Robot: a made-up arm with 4 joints.
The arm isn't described. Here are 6 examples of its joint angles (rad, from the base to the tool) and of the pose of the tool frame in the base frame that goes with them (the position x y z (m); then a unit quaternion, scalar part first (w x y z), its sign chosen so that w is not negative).
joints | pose
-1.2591 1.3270 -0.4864 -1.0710 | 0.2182 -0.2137 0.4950 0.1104 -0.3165 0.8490 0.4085
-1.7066 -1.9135 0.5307 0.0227 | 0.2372 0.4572 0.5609 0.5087 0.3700 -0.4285 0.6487
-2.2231 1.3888 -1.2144 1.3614 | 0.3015 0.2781 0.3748 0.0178 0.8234 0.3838 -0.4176
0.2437 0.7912 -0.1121 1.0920 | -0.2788 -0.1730 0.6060 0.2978 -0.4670 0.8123 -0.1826
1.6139 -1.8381 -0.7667 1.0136 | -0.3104 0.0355 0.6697 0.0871 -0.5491 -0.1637 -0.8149
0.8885 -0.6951 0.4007 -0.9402 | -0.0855 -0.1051 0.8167 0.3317 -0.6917 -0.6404 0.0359
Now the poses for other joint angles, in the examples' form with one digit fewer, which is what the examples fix.
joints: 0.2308 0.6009 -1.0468 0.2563
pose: -0.286 -0.141 0.354 0.198 0.010 0.882 0.427
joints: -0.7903 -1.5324 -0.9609 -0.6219
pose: 0.103 -0.003 0.819 0.556 -0.582 -0.548 0.226
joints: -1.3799 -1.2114 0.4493 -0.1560
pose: 0.203 0.310 0.793 0.302 0.429 -0.680 0.512
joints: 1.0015 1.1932 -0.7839 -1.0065
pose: -0.328 0.107 0.347 0.328 0.648 0.568 0.387
